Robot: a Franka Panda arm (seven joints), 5 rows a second.
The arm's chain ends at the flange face. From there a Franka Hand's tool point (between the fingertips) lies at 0.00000 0.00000 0.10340 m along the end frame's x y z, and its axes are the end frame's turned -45 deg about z.
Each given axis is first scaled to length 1.
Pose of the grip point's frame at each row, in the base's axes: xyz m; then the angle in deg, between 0 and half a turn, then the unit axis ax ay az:
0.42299 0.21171 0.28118 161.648 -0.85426 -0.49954 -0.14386
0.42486 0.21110 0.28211 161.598 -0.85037 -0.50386 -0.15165
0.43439 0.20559 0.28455 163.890 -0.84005 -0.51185 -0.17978
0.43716 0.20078 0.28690 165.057 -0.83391 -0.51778 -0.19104
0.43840 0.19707 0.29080 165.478 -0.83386 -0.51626 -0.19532
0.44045 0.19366 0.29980 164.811 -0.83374 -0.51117 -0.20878
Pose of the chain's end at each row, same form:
0.41448 0.16942 0.37515 156.730 -0.98816 -0.13567 -0.07166
0.41532 0.16795 0.37559 156.339 -0.98683 -0.14128 -0.07879
0.41846 0.16283 0.37734 157.209 -0.98175 -0.15294 -0.11306
0.41858 0.15844 0.37938 157.788 -0.97868 -0.16090 -0.12763
0.41864 0.15493 0.38313 157.988 -0.97818 -0.15953 -0.13309
0.41893 0.14939 0.39073 156.774 -0.97742 -0.15503 -0.14356

